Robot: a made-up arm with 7 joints.
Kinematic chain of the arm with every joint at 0, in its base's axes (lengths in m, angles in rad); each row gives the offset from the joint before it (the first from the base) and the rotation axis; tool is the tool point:
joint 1: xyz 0 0 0.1 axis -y
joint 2: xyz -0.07 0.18 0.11 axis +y
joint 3: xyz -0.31 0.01 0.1 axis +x
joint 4: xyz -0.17 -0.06 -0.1 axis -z
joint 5: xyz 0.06 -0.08 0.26 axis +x
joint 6: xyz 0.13 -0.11 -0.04 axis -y
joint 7: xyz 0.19 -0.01 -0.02 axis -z
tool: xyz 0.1 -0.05 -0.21
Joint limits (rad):
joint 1: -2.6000..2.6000
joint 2: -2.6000..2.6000
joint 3: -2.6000..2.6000
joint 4: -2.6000..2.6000
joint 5: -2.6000..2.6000
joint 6: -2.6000..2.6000
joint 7: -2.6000..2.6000
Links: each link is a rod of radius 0.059 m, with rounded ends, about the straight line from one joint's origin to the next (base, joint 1, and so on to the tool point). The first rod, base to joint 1, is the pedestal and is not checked.
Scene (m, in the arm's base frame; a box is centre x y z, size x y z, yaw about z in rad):
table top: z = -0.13
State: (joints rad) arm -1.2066 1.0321 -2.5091 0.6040 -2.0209 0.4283 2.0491
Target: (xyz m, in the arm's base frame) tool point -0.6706 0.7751 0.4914
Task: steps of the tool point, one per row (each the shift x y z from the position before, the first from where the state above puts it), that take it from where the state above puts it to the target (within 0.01 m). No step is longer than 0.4 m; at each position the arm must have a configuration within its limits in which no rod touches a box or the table.
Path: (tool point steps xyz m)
1: -0.1085 0.0306 0.1674
2: -0.2258 0.0100 0.1172
3: -0.3046 -0.0122 -0.0144
4: -0.2928 -0.0346 -0.1907

